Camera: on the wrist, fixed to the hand. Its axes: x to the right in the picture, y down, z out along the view.
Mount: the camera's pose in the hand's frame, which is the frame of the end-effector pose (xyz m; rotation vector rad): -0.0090 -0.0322 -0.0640 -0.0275 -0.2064 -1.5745
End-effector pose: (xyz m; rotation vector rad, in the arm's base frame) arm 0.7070 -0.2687 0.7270 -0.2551 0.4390 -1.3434
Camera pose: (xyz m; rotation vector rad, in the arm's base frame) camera 0.6486 -0.2623 0.6850 -0.8537 -0.0114 -2.7938
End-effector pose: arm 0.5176 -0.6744 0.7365 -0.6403 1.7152 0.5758
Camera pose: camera 0.4961 -0.7399 0.7579 -1.5812 0.6011 -0.4542
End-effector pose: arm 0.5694 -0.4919 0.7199 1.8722 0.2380 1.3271
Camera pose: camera 0.5199 -0.4438 0.6986 1.1186 1.2302 0.0326
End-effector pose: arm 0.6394 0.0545 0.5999 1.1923 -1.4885 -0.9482
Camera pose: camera 0.7093 0.0562 0.5819 2.2843 -0.3811 -2.0822
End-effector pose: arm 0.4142 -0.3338 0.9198 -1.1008 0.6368 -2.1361
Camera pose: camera 0.3542 -0.2975 0.9025 1.4231 0.3821 1.9752
